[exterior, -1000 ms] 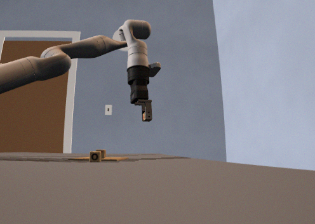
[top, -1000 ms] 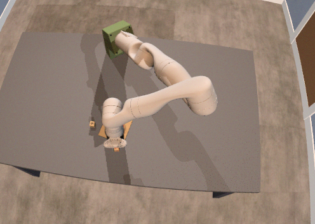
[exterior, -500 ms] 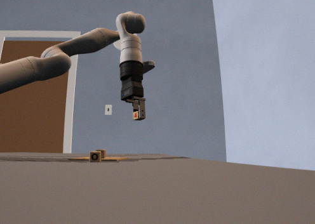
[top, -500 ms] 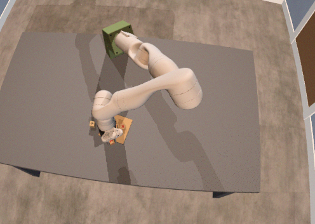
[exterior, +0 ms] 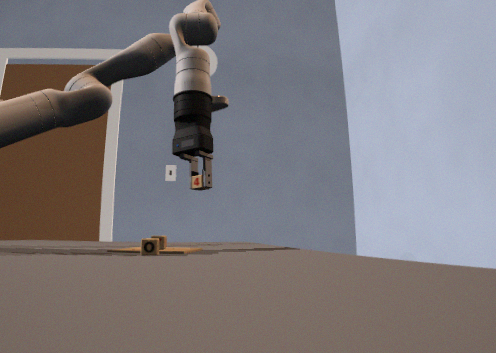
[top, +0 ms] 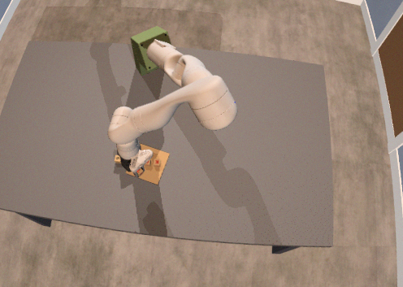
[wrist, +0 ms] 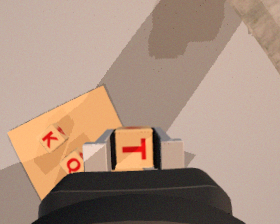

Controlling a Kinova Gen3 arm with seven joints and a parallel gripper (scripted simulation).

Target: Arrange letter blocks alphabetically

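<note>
Right now my hand is 8 cm past the orange mat, 2 cm to the left of it and 14 cm above it.
</note>
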